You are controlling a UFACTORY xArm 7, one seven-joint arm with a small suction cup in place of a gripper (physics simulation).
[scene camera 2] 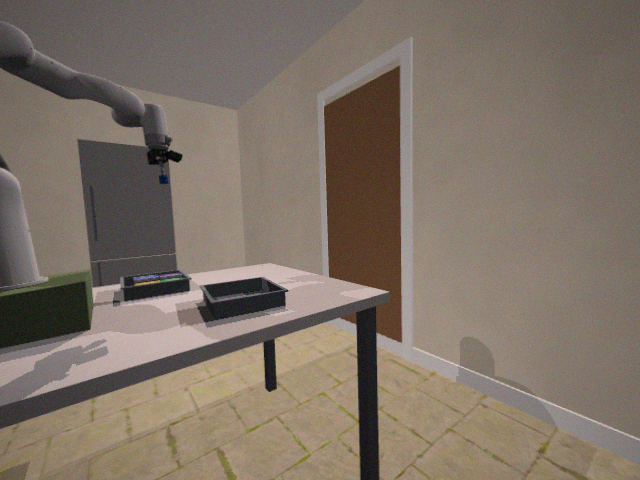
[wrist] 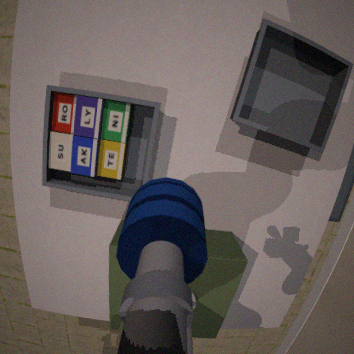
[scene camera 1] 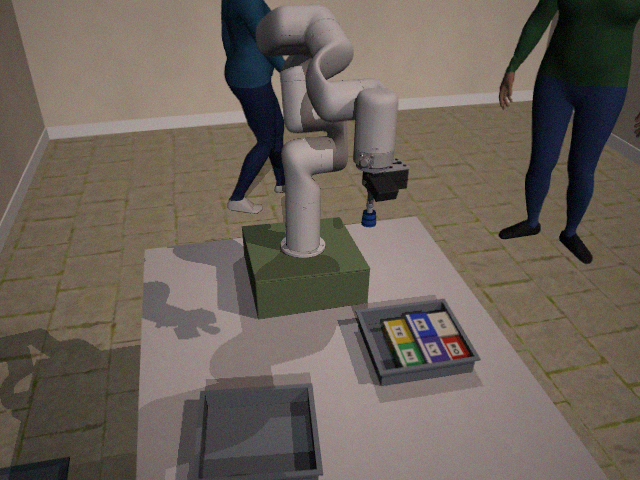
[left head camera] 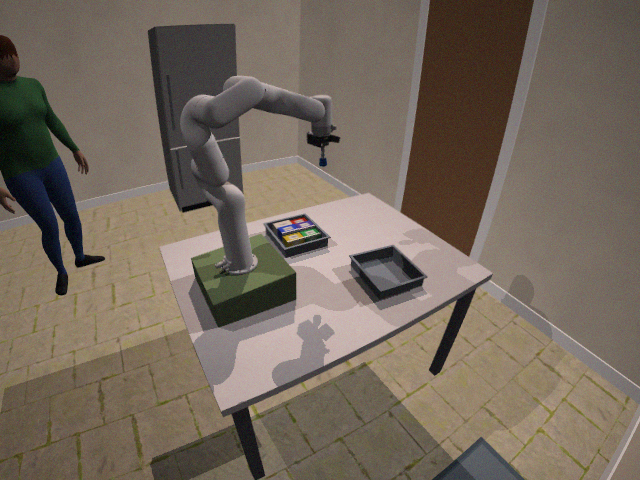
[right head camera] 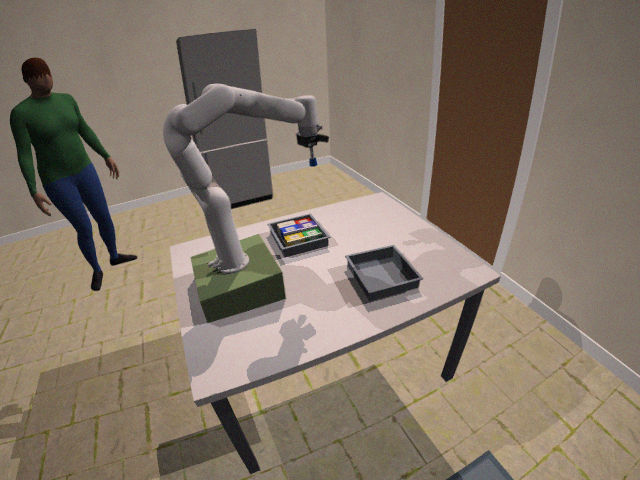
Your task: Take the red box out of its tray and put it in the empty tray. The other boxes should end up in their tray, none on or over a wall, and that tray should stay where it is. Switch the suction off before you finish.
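Places are measured from the arm's base along level axes (x back, y right, z up), in centimetres.
Pixels of known places: end effector, tool point: (scene camera 2: 164, 183) (wrist: 165, 211) (scene camera 1: 368, 223) (left head camera: 323, 165) (right head camera: 313, 165); arm's base, origin of the base link: (scene camera 2: 15, 286) (scene camera 1: 302, 246) (left head camera: 240, 264) (right head camera: 233, 263).
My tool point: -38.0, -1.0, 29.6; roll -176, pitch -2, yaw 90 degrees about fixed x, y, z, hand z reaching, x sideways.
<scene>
Ahead of a thing's pixels: the offset from my tool point to its top centre, as dx, dy, dz. Level surfaces: height alone.
The red box @(-5.6, -22.8, -37.2) (left head camera: 299, 221) (right head camera: 303, 221) (scene camera 1: 455, 348) (wrist: 62, 100) lies flat in a corner of the grey box tray @(+1.5, -15.6, -36.0) (left head camera: 307, 248) (scene camera 1: 429, 371) (wrist: 46, 135). In the wrist view the purple box @(-4.7, -17.1, -36.1) (wrist: 86, 102) is right of it and the white box @(+2.9, -24.2, -36.6) (wrist: 60, 140) below it. The blue box @(+3.8, -18.5, -35.9) (wrist: 81, 142), green box @(-3.7, -11.5, -37.2) (wrist: 115, 106) and yellow box @(+4.7, -12.8, -37.2) (wrist: 112, 173) lie in the same tray. The empty tray @(-12.5, +28.4, -36.0) (left head camera: 387, 273) (scene camera 1: 248, 434) (wrist: 295, 85) stands apart. My suction cup (left head camera: 323, 162) (right head camera: 312, 162) (scene camera 1: 368, 219) (scene camera 2: 163, 179) (wrist: 165, 205) hangs high above the table, open, holding nothing.
The arm stands on a green block (left head camera: 248, 294) (scene camera 1: 315, 297) on the table @(dz -41.0) (left head camera: 330, 330). The box tray has a bare strip beside the green and yellow boxes. A person in green (right head camera: 56, 134) and a person in teal (scene camera 1: 248, 56) stand beyond the table.
</scene>
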